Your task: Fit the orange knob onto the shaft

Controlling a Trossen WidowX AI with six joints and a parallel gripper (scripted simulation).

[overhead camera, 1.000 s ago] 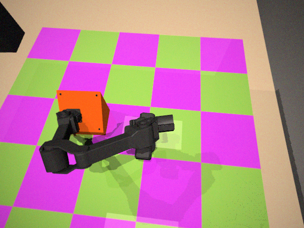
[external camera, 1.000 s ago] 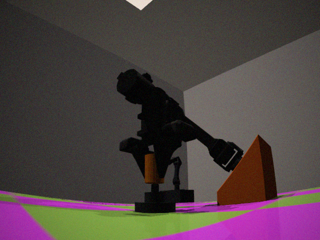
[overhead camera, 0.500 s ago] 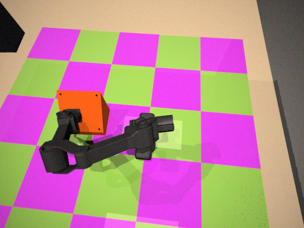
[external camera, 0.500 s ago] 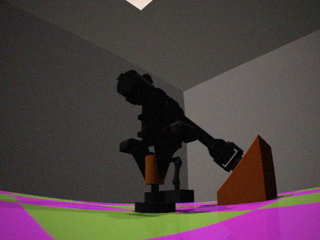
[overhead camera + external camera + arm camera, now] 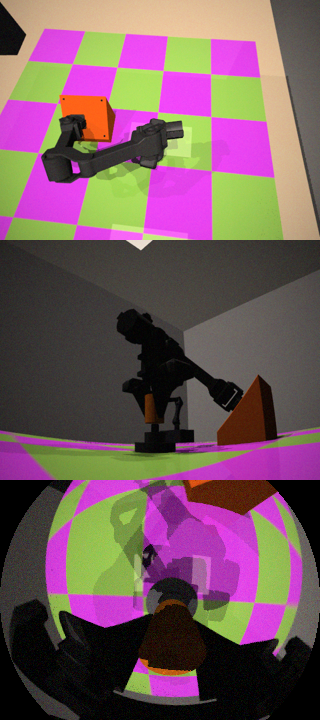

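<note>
Right now my gripper tip is 20 mm below the orange knob. From my gripper tip the other things lie so: dark round pedestal: 40 mm below.
</note>
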